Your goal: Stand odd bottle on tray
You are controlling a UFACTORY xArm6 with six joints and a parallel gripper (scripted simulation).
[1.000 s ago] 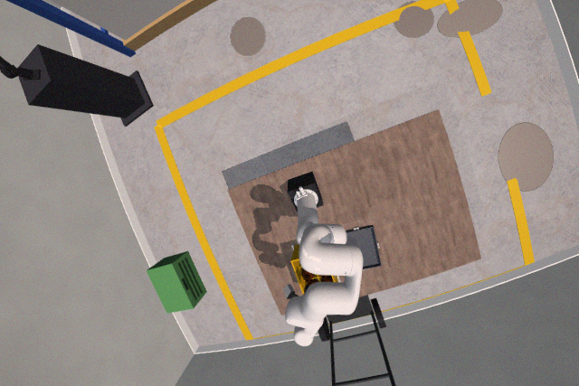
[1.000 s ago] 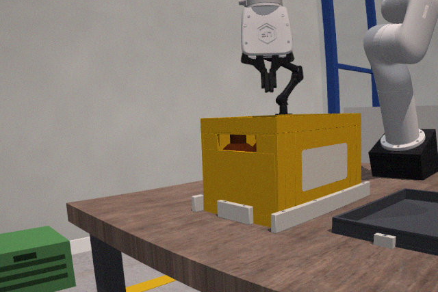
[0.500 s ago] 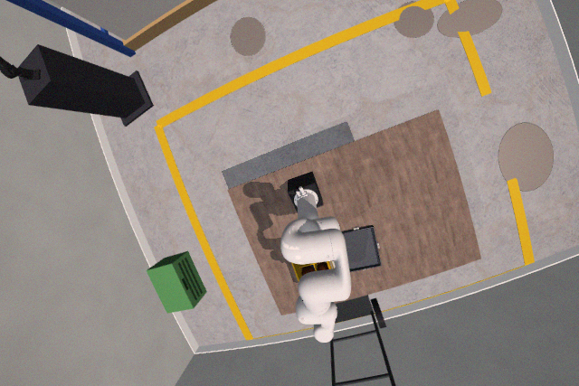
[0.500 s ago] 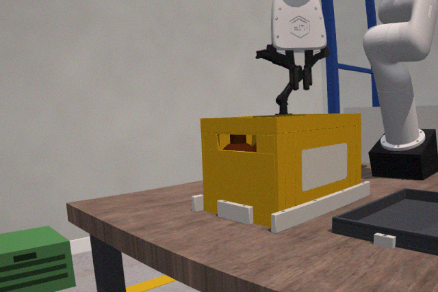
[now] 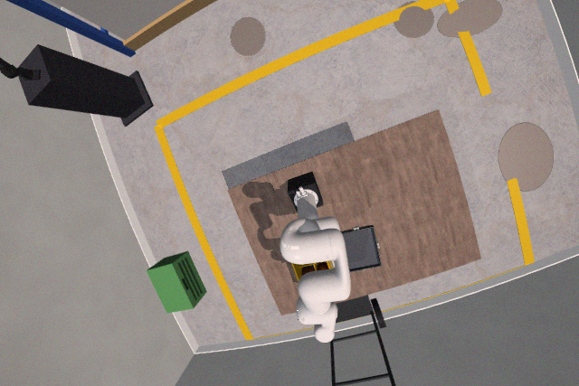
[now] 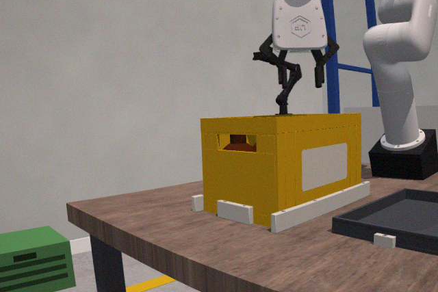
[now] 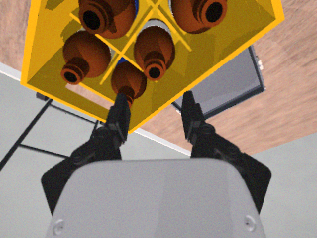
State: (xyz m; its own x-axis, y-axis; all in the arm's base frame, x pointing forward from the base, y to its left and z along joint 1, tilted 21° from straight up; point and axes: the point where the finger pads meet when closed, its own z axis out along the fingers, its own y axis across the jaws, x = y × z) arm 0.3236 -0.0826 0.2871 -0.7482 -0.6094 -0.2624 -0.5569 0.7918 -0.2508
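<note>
Right now the yellow crate is 16 cm below my hand, 4 cm to the right of it and 1 cm behind it. From my hand the other things lie so: dark tray 23 cm to the left, 23 cm below, 2 cm ahead.
</note>
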